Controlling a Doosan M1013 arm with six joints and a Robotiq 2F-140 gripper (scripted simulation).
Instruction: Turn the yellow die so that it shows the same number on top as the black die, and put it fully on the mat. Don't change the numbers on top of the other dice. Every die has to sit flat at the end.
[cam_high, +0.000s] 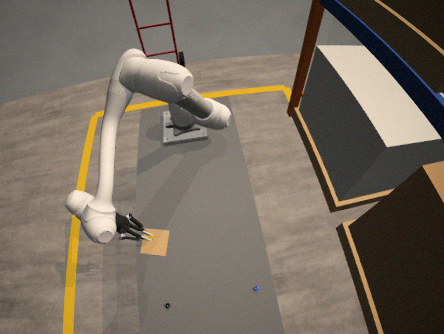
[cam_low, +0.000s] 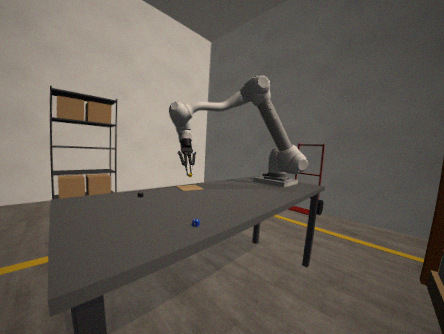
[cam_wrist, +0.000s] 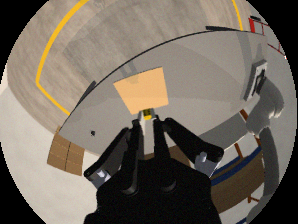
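The yellow die is 1 cm ahead of my hand, 2 cm to the left of it and 3 cm below it. From my hand the other things lie so: blue die (39 cm ahead, 44 cm to the left, 11 cm below); then tan mat (1 cm ahead, 1 cm to the left, 11 cm below); then black die (34 cm ahead, 1 cm to the left, 11 cm below).
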